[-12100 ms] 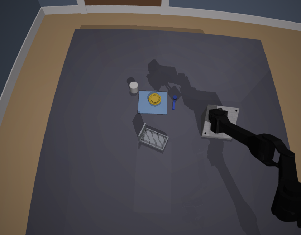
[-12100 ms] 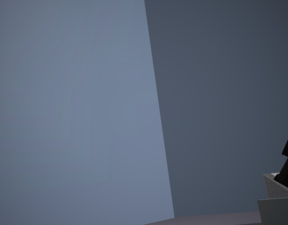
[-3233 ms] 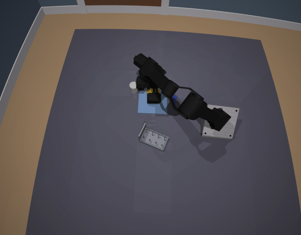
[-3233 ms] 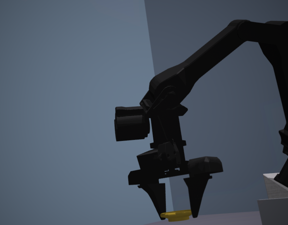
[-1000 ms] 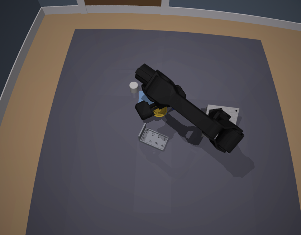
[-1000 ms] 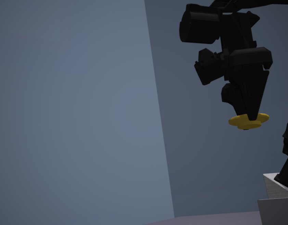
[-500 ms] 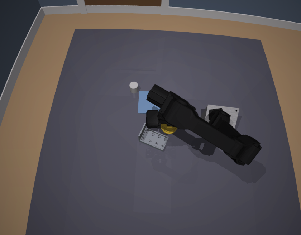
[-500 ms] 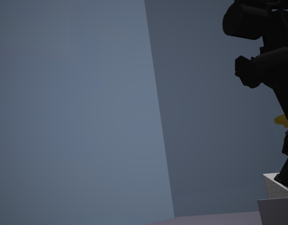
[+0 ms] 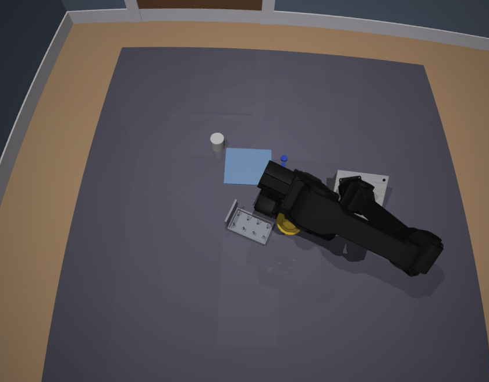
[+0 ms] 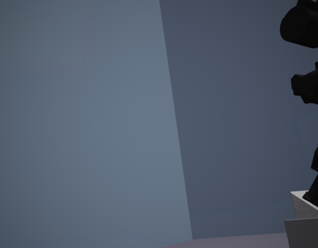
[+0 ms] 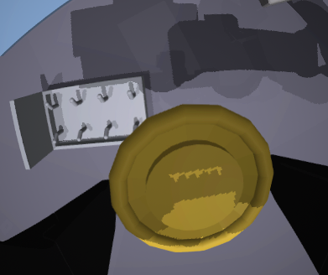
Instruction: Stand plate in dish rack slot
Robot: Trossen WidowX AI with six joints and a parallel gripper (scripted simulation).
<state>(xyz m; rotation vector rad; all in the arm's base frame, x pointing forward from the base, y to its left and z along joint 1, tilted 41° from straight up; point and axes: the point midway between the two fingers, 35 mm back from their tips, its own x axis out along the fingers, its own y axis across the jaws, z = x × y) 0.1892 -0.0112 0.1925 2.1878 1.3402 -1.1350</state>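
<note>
My gripper tip is 8 cm short of the grey dish rack, 5 cm to the left of it and 15 cm above it. Round my gripper tip: light blue mat: 7 cm ahead, 25 cm to the right, 18 cm below; blue spoon: 5 cm behind, 25 cm to the right, 17 cm below; yellow plate: 1 cm above.
</note>
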